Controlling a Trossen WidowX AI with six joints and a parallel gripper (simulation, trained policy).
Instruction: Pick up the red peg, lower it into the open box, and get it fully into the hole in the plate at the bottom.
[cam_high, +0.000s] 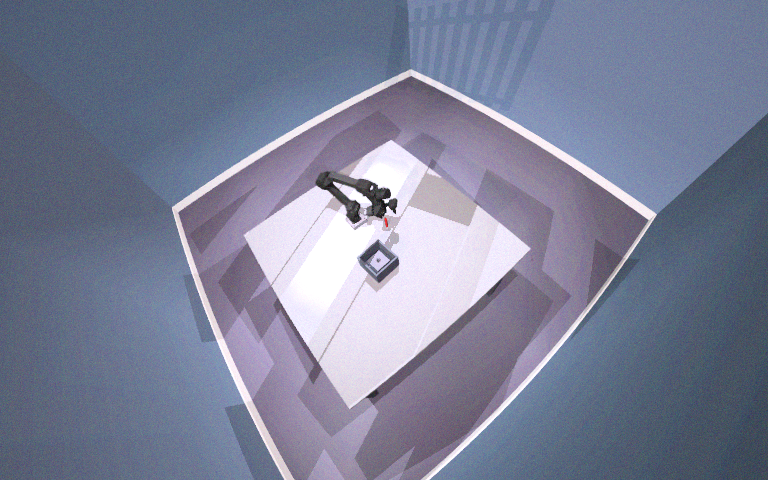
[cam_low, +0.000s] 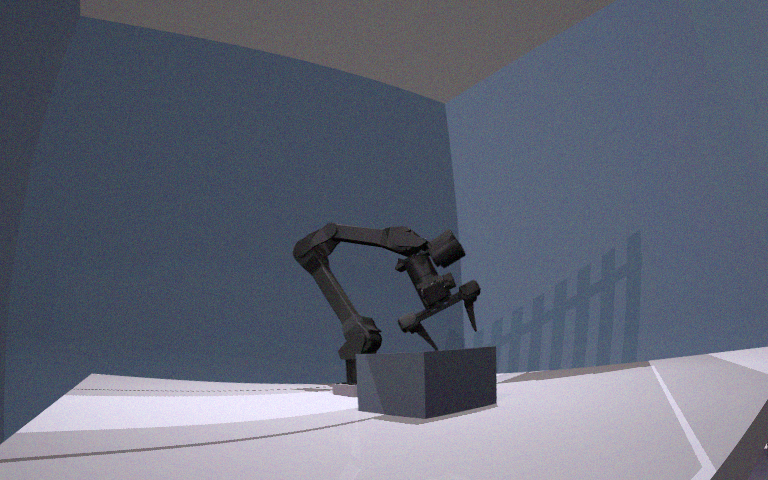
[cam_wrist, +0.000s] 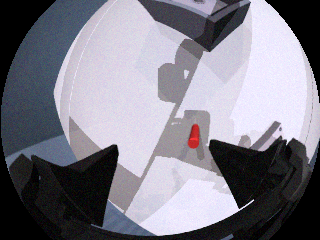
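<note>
My gripper tip is 80 mm above the red peg, 20 mm past it and 10 mm to the left of it. From my gripper tip the other things lie so: box (190 mm to the right, 180 mm ahead, 90 mm below); plate (190 mm to the right, 180 mm ahead, 70 mm below).
</note>
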